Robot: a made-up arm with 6 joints. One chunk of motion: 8 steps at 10 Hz.
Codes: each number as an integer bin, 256 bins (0 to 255) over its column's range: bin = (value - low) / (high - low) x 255, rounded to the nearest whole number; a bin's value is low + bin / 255 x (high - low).
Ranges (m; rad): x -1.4..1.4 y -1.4..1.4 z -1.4..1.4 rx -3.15..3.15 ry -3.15..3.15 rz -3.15..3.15
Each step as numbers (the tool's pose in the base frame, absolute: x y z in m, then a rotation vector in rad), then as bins.
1 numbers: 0.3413 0.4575 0.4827 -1.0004 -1.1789 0.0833
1 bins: 159 169 171 87 80 131
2 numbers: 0.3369 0.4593 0.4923 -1.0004 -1.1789 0.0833
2 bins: 158 169 172 87 80 131
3 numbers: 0.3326 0.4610 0.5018 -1.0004 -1.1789 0.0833
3 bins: 158 169 173 87 80 131
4 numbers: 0.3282 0.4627 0.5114 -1.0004 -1.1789 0.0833
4 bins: 157 170 174 87 80 131
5 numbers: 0.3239 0.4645 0.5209 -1.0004 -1.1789 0.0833
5 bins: 157 170 175 87 80 131
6 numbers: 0.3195 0.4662 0.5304 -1.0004 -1.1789 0.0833
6 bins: 157 170 176 87 80 131
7 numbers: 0.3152 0.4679 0.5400 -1.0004 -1.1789 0.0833
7 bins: 156 170 177 87 80 131
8 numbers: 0.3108 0.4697 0.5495 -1.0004 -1.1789 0.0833
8 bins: 156 170 178 87 80 131
